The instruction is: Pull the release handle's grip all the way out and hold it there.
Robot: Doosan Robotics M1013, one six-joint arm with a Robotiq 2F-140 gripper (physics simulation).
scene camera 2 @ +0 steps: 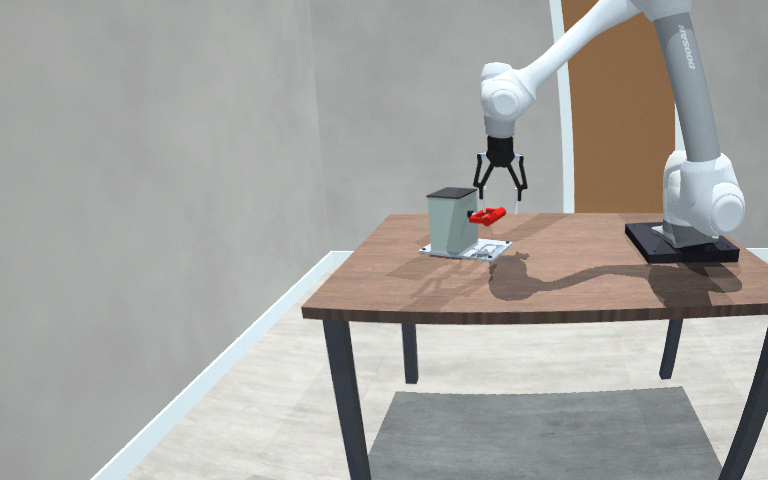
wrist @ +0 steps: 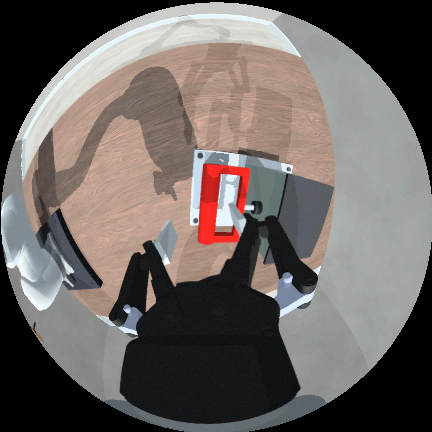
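Observation:
The release handle's red grip (scene camera 2: 496, 215) (wrist: 207, 200) is a rectangular frame with a thick outer bar. It sticks out from the grey-green housing (scene camera 2: 444, 226) (wrist: 269, 187) on a short shaft with a black collar (wrist: 256, 207). My gripper (scene camera 2: 500, 208) (wrist: 201, 220) points down, open and empty. In the wrist view the fingertip nearer the housing overlaps the grip's opening, and the other fingertip is on the outer side of the thick bar, apart from it. In the scene view the fingertips are about at or slightly above the grip's height; exact depth is unclear.
The housing has a dark lid (scene camera 2: 451, 193) (wrist: 308, 215) close beside the inner finger. It stands on a pale base plate (scene camera 2: 500, 249) (wrist: 196, 190) with corner bolts, on the wooden table (scene camera 2: 362, 288) (wrist: 100, 170). The robot's black base block (scene camera 2: 640, 240) is at the right.

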